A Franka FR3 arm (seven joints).
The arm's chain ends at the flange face. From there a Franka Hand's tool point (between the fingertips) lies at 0.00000 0.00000 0.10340 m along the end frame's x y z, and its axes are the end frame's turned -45 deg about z.
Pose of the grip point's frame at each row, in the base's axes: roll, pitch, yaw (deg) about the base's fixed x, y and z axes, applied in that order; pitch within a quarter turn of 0, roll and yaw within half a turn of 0; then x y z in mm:
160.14, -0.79, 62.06, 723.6, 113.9, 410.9
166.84, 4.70, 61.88, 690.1, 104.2, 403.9
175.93, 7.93, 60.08, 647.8, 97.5, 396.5
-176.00, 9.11, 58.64, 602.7, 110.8, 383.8
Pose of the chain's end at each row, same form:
166.23, -14.47, 18.68, 691.9, 129.2, 508.1
167.32, -5.88, 18.08, 673.2, 122.6, 504.2
171.52, 2.74, 15.16, 648.5, 113.5, 498.7
176.33, 9.25, 13.02, 617.4, 121.0, 485.6

